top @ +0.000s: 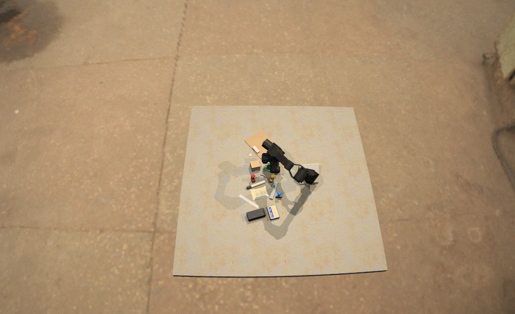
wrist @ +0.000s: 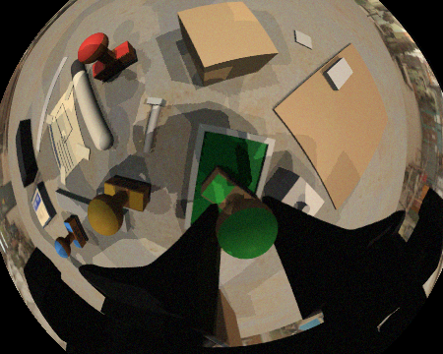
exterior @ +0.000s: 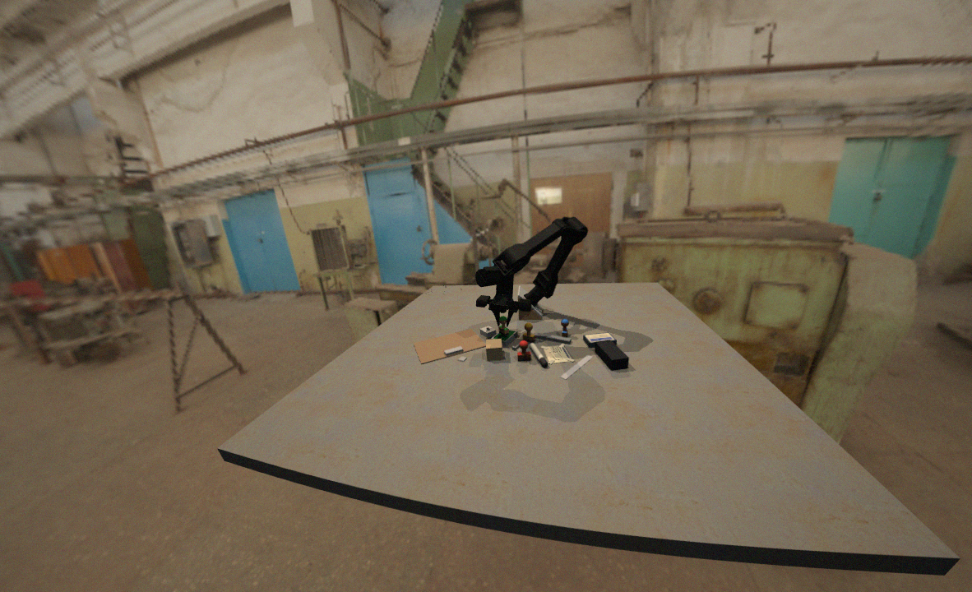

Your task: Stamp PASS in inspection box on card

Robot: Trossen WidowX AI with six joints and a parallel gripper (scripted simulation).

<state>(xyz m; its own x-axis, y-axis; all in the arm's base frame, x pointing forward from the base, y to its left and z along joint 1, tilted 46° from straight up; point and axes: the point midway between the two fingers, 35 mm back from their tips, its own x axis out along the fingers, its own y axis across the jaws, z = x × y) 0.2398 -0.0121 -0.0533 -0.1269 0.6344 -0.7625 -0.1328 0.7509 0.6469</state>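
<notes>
The green ink pad is 4 cm below my gripper tip. The rest, counted from my gripper tip: orange stamp (9 cm to the left, 3 cm below); green stamp (1 cm below); bolt (6 cm to the left, 6 cm ahead, 4 cm below).
</notes>
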